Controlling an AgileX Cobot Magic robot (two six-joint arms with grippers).
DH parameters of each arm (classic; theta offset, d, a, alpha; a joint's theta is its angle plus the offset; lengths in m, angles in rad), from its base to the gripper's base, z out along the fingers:
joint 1: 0 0.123 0 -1.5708
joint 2: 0.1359 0 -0.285 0
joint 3: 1.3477 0 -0.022 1.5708
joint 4: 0 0.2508 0 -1.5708
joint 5: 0 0 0.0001 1.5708
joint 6: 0 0.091 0 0
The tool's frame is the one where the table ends.
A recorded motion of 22 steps. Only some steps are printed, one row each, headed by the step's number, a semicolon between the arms.
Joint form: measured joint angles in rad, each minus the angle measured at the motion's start. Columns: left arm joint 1, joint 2, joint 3, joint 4, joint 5, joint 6; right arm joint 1, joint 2, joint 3, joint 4, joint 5, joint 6.
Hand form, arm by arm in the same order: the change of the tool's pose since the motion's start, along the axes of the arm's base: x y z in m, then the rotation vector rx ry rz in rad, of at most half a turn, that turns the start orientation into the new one. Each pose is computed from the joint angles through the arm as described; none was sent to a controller.
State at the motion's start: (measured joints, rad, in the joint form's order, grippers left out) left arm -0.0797 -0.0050 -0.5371 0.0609 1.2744 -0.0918; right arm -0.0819 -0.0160 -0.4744 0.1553 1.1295 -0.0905
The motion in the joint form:
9: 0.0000 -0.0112 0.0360 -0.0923 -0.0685 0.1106; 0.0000 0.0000 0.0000 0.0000 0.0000 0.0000
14: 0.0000 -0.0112 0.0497 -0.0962 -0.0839 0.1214; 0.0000 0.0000 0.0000 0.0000 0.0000 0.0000
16: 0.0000 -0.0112 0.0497 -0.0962 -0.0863 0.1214; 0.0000 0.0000 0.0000 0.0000 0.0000 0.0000
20: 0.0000 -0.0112 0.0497 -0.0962 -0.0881 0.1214; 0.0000 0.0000 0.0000 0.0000 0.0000 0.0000
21: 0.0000 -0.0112 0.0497 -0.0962 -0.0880 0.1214; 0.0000 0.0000 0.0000 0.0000 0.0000 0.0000
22: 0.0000 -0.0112 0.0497 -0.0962 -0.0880 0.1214; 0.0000 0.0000 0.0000 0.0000 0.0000 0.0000
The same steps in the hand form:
9: 0.0054 -0.0084 -0.0048 0.0118 -0.0432 -0.1187; 0.0000 0.0000 0.0000 0.0000 0.0000 0.0000
14: 0.0076 -0.0089 -0.0073 0.0170 -0.0454 -0.1267; 0.0000 0.0000 0.0000 0.0000 0.0000 0.0000
16: 0.0077 -0.0089 -0.0071 0.0169 -0.0478 -0.1266; 0.0000 0.0000 0.0000 0.0000 0.0000 0.0000
20: 0.0078 -0.0089 -0.0070 0.0169 -0.0496 -0.1265; 0.0000 0.0000 0.0000 0.0000 0.0000 0.0000
21: 0.0078 -0.0089 -0.0070 0.0169 -0.0495 -0.1265; 0.0000 0.0000 0.0000 0.0000 0.0000 0.0000
22: 0.0078 -0.0089 -0.0070 0.0169 -0.0495 -0.1265; 0.0000 0.0000 0.0000 0.0000 0.0000 0.0000

